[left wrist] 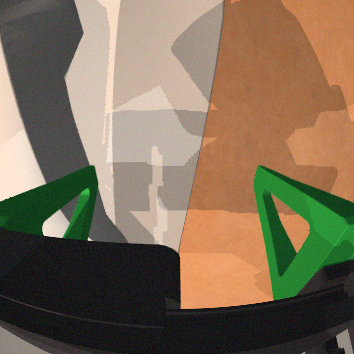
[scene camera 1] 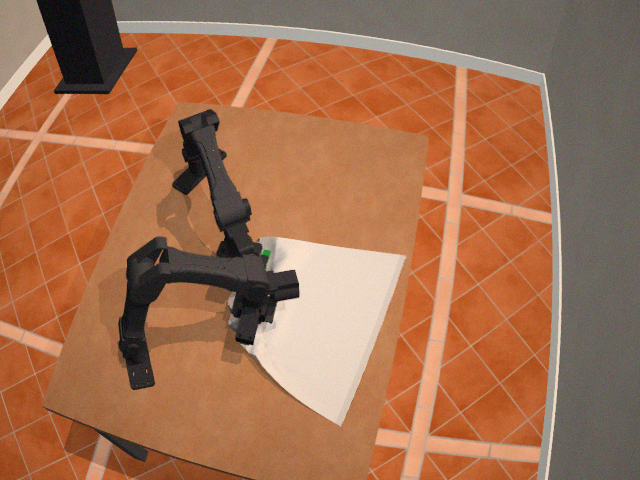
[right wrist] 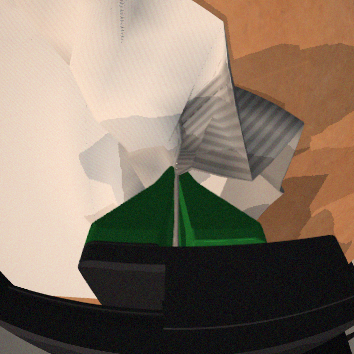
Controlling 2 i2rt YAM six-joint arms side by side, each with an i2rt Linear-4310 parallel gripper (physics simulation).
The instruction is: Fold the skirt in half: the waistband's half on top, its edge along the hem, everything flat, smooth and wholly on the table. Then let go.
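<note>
The white skirt [scene camera 1: 330,320] [right wrist: 40,150] lies on the table, its wide seamed edge toward the right of the scene view. Its narrow end is rumpled and partly hidden under the arms. My right gripper [right wrist: 175,175] is shut on the skirt, pinching gathered cloth at its fingertips; a grey-striped ribbed part [right wrist: 270,132] is folded up beside them. My left gripper [left wrist: 175,173] is open, above the cloth's edge, with cloth beneath its left side and table beneath its right. Cloth rises as a dark curved flap at the left of the left wrist view. The arms hide both grippers' fingertips in the scene view.
The brown table [scene camera 1: 336,170] carries both arms, which are close together at the skirt's narrow end, the right arm's wrist crossing in front of the left arm's. The table's right edge runs near the skirt's wide edge. A black pillar [scene camera 1: 77,46] stands on the floor at the upper left.
</note>
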